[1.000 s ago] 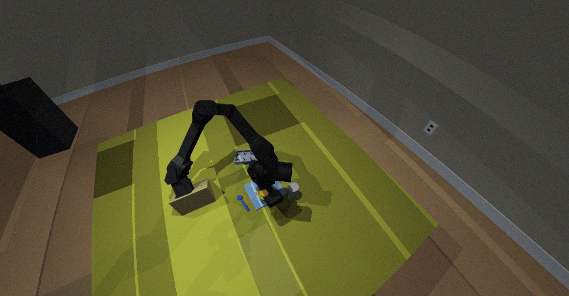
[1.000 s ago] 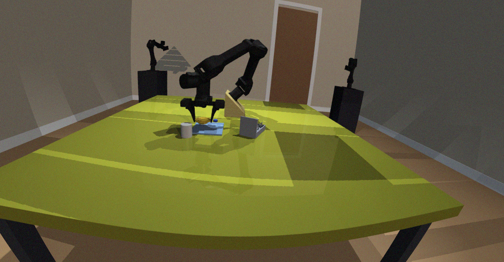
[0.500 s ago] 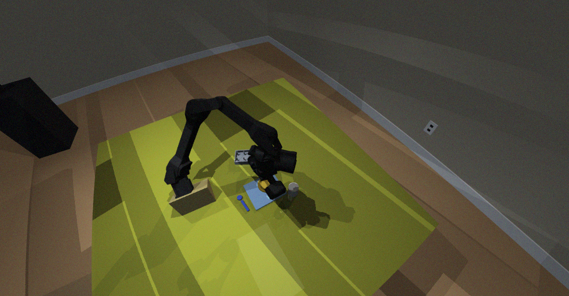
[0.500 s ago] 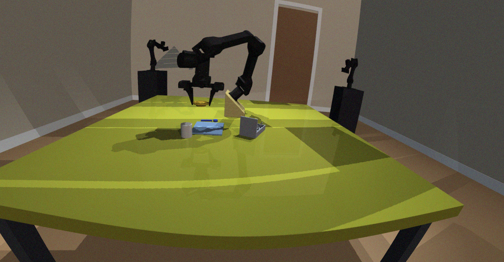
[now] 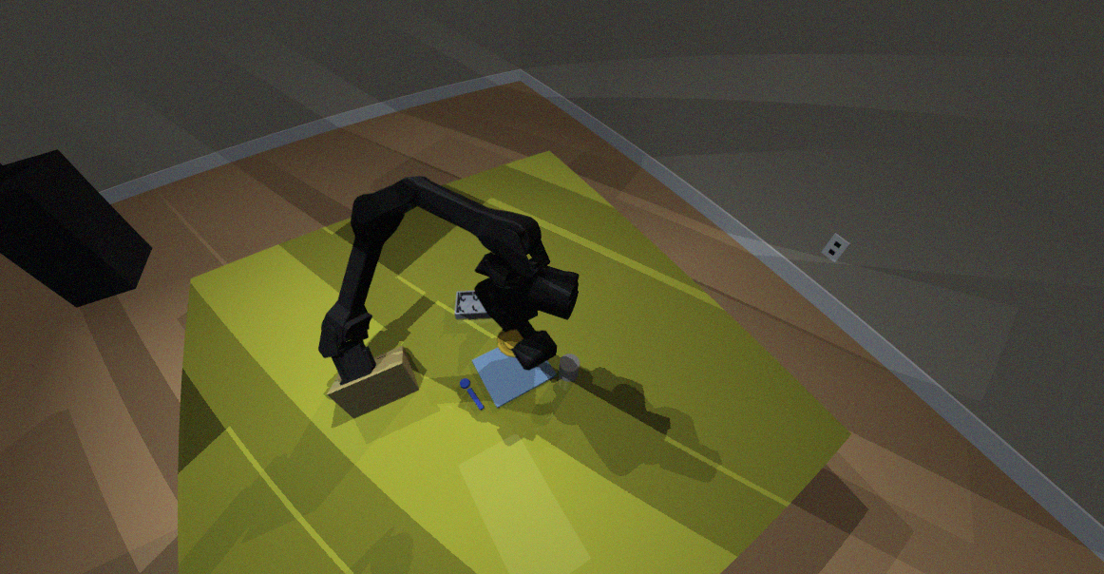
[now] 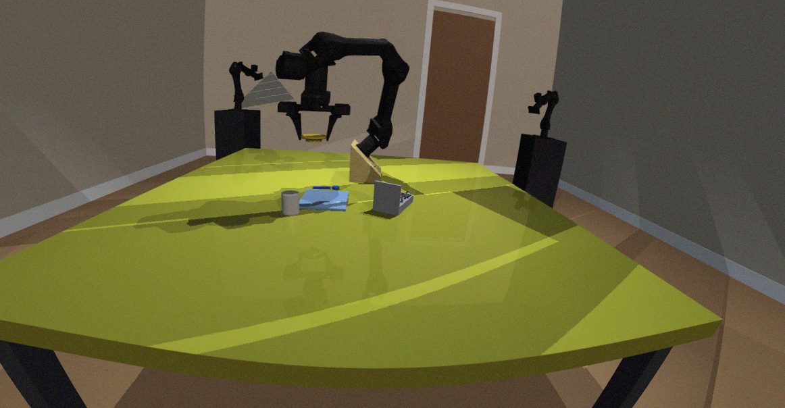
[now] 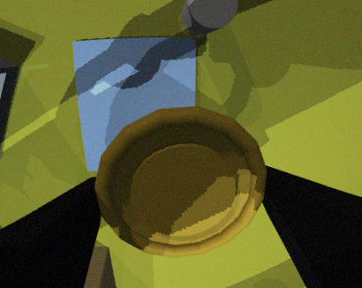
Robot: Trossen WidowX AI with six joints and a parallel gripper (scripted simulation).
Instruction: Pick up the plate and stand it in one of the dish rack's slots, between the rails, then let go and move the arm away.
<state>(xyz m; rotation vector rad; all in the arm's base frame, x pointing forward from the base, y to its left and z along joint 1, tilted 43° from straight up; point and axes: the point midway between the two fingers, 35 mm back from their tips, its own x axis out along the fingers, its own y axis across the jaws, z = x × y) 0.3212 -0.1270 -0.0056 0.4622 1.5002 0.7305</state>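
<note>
The grey dish rack is 23 cm to the left of my gripper tip, 14 cm below it and 2 cm behind it. Also, from my gripper tip: yellow plate (1 cm above); then white cup (14 cm below, 11 cm ahead, 3 cm to the right); then light blue mat (16 cm below, 3 cm to the left).
</note>
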